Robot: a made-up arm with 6 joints. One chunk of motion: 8 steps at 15 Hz.
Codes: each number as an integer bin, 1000 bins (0 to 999) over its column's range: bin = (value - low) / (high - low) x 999, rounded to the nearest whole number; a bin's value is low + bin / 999 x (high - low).
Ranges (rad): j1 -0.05..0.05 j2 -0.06..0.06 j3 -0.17..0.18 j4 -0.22..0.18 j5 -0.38..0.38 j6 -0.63..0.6
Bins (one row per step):
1: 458 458 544 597 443 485
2: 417 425 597 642 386 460
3: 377 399 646 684 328 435
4: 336 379 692 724 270 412
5: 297 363 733 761 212 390
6: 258 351 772 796 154 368
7: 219 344 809 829 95 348
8: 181 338 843 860 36 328
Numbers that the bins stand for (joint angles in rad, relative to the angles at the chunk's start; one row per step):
1: -0.0042 -0.0050 0.0206 0.0190 -0.0430 -0.0329
2: -0.0083 -0.0089 0.0392 0.0371 -0.0863 -0.0636
3: -0.0123 -0.0121 0.0563 0.0539 -0.1305 -0.0944
4: -0.0164 -0.0145 0.0724 0.0699 -0.1746 -0.1227
5: -0.0203 -0.0164 0.0868 0.0847 -0.2187 -0.1498
6: -0.0242 -0.0178 0.1005 0.0987 -0.2628 -0.1769
7: -0.0281 -0.0187 0.1134 0.1119 -0.3077 -0.2015
8: -0.0319 -0.0194 0.1253 0.1243 -0.3526 -0.2262

